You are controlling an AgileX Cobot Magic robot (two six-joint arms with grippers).
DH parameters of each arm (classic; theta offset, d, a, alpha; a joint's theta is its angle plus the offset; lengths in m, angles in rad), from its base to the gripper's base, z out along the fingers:
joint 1: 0 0.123 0 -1.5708
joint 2: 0.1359 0 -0.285 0
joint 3: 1.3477 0 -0.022 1.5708
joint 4: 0 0.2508 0 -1.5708
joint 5: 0 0 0.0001 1.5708
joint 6: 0 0.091 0 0
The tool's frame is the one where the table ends.
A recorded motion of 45 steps. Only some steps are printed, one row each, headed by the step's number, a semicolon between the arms.
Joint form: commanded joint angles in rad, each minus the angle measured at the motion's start. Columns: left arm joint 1, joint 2, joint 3, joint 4, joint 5, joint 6; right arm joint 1, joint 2, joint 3, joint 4, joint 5, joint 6.
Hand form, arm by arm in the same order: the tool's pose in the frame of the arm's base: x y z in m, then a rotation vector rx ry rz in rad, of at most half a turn. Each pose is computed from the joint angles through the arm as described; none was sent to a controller.
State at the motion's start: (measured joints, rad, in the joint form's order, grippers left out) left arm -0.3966 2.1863 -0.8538 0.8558 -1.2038 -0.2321; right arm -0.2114 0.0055 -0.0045 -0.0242 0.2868 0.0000
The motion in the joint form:
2: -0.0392 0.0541 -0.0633 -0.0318 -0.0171 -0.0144; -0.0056 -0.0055 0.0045 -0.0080 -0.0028 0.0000
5: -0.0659 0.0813 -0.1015 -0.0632 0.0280 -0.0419; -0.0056 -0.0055 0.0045 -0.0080 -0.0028 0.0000
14: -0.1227 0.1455 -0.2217 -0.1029 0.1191 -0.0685; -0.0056 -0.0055 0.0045 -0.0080 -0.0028 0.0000
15: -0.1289 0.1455 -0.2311 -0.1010 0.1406 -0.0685; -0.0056 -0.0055 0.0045 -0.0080 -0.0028 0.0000
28: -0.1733 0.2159 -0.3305 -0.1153 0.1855 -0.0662; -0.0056 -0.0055 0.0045 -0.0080 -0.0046 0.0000
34: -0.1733 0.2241 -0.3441 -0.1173 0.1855 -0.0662; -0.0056 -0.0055 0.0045 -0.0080 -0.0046 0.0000
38: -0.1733 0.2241 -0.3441 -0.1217 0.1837 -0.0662; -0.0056 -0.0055 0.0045 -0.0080 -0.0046 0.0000
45: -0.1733 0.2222 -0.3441 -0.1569 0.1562 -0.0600; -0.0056 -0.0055 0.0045 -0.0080 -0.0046 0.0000
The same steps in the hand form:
2: 0.3124 -0.2146 0.0803 0.9992 1.4584 -0.8928; 0.0533 -0.0126 0.1875 0.1711 1.7630 -0.1876
5: 0.3169 -0.2248 0.0732 0.9865 1.5040 -0.8905; 0.0533 -0.0126 0.1875 0.1711 1.7630 -0.1876
14: 0.3301 -0.2520 0.0623 1.0012 1.5359 -0.8690; 0.0533 -0.0126 0.1875 0.1711 1.7630 -0.1876
15: 0.3307 -0.2547 0.0622 1.0147 1.5426 -0.8587; 0.0533 -0.0126 0.1875 0.1711 1.7630 -0.1876
28: 0.3368 -0.2779 0.0483 1.0495 1.5387 -0.8507; 0.0534 -0.0126 0.1877 0.1709 1.7612 -0.1877
34: 0.3391 -0.2792 0.0475 1.0465 1.5340 -0.8493; 0.0534 -0.0126 0.1877 0.1709 1.7612 -0.1877
38: 0.3394 -0.2792 0.0477 1.0411 1.5339 -0.8495; 0.0534 -0.0126 0.1877 0.1709 1.7612 -0.1877
45: 0.3415 -0.2790 0.0517 0.9976 1.5158 -0.8536; 0.0534 -0.0126 0.1877 0.1709 1.7612 -0.1877

